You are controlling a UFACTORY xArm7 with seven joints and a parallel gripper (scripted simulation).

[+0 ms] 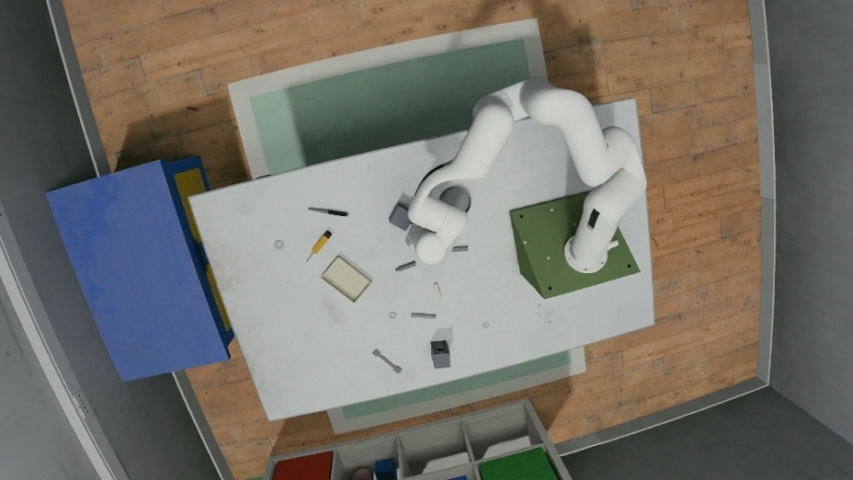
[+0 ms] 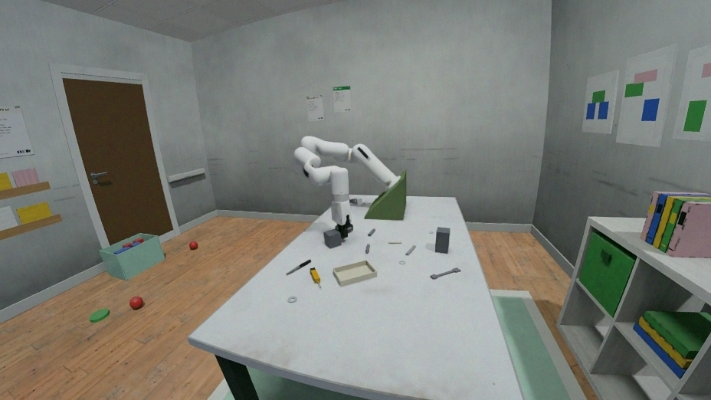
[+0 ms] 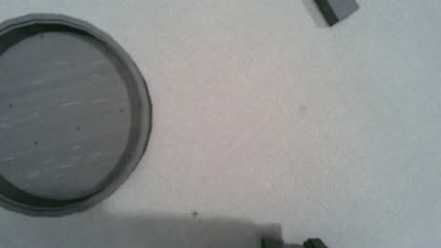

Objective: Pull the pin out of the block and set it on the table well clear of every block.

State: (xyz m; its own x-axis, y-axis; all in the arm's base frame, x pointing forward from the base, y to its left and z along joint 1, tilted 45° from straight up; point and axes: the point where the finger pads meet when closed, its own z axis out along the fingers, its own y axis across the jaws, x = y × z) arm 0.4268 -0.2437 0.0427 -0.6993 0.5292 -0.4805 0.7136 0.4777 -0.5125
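The light grey pin lies 1 cm ahead of my hand, 1 cm to the right of it and 1 cm below it. Also, from my hand: cream peg (24 cm to the left, 4 cm below); then grey bar (9 cm behind, 12 cm to the left, 4 cm below); then round dish (13 cm behind, 3 cm to the right, 3 cm below).
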